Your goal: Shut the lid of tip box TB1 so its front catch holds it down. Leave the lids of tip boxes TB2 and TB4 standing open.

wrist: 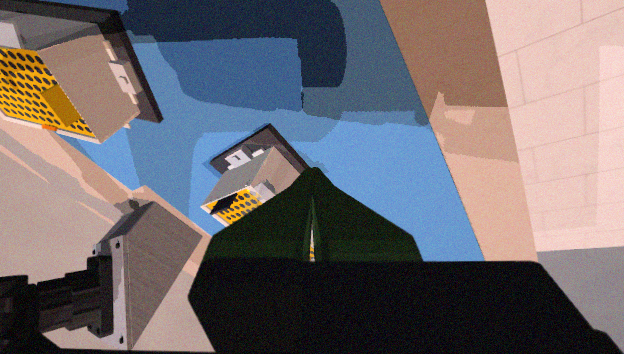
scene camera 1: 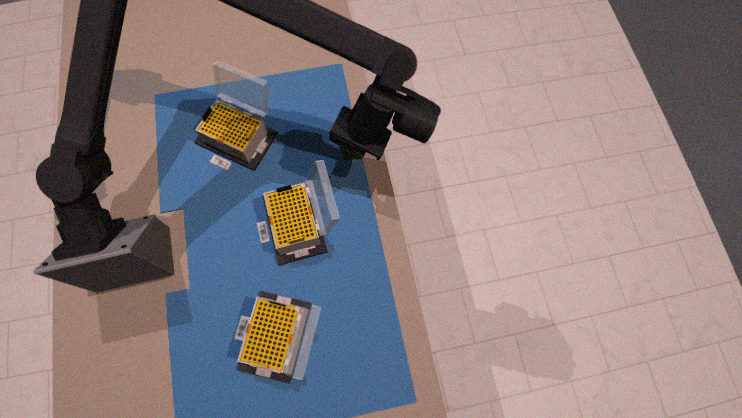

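Seen in the pictures: gripper, fingertip midpoint: [wrist: 312, 178] [scene camera 1: 346, 157]; arm's base, link origin: [wrist: 104, 292] [scene camera 1: 92, 241].
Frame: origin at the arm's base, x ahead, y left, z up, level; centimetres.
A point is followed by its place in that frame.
Observation:
Tip box TB1 [scene camera 1: 291, 215] @[z -7.5, x 35.5, y 0.7 cm] [wrist: 239, 205] @[z -7.4, x 35.3, y 5.0 cm] is the middle box; its clear lid [scene camera 1: 324, 194] @[z 1.4, x 42.8, y 0.3 cm] stands open, roughly upright, on the box's right side in the scene view. In the wrist view the fingers hide much of TB1. My gripper [scene camera 1: 353, 152] @[z -3.2, x 48.2, y 9.0 cm] [wrist: 312, 178] @[z -3.2, x 48.2, y 9.0 cm] is shut and empty, above and to the upper right of that lid in the scene view; whether it touches the lid cannot be told. TB2 [scene camera 1: 231, 126] [wrist: 95, 85] is at the top, with its lid [scene camera 1: 241, 88] @[z -3.3, x 29.5, y 29.3 cm] open. TB4 [scene camera 1: 270, 334] @[z -7.5, x 28.4, y -21.4 cm] is at the bottom, its lid [scene camera 1: 307, 342] @[z 1.2, x 35.6, y -24.7 cm] open. Their labels are too small to read.
The boxes stand in dark holders on a blue mat [scene camera 1: 358, 332] @[z -13.1, x 44.3, y -23.7 cm] [wrist: 380, 195] @[z -13.2, x 45.6, y -3.2 cm]. A grey wedge-shaped base [scene camera 1: 129, 264] @[z -0.4, x 6.4, y -5.4 cm] [wrist: 155, 255] @[z -6.5, x 9.3, y -0.1 cm] carries the arm at the left. The arm reaches over the top of the scene view. Shadows fall between TB2 and TB1.

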